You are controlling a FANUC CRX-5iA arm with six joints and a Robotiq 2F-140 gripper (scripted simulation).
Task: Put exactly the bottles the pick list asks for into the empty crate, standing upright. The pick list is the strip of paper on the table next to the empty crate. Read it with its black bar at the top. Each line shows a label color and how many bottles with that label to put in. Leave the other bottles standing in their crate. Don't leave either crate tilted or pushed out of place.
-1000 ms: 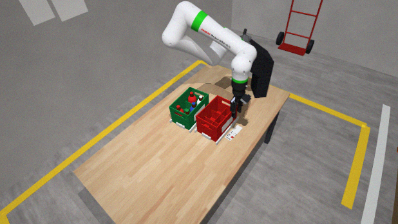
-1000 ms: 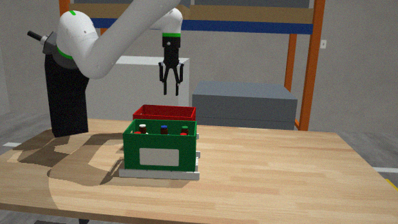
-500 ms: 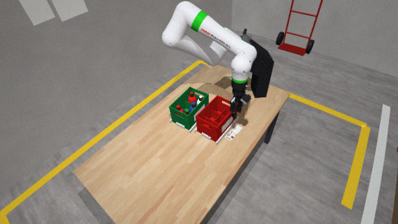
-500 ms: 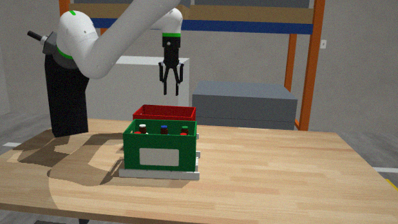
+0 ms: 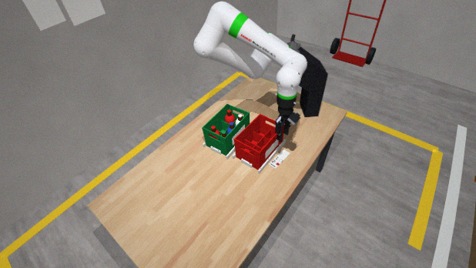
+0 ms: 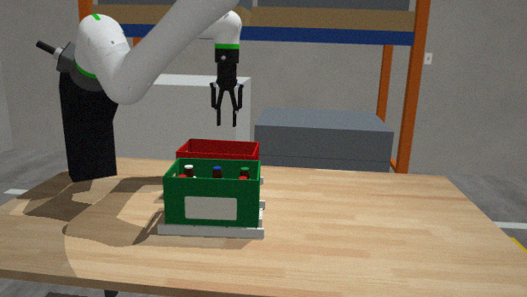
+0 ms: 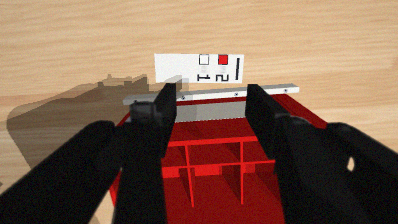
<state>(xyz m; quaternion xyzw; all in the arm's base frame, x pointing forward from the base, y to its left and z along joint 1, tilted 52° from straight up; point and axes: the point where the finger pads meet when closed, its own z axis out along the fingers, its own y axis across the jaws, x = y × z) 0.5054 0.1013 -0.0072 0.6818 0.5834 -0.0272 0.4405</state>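
Now: the red-capped bottle 41 cm to the right of my hand, 17 cm behind it and 16 cm below it. From my hand the other things lie so: pick list (25 cm below, 1 cm to the right, 1 cm behind); then blue-label bottle (35 cm to the right, 16 cm below, 6 cm behind); then red crate (17 cm below, 15 cm to the right, 4 cm behind).
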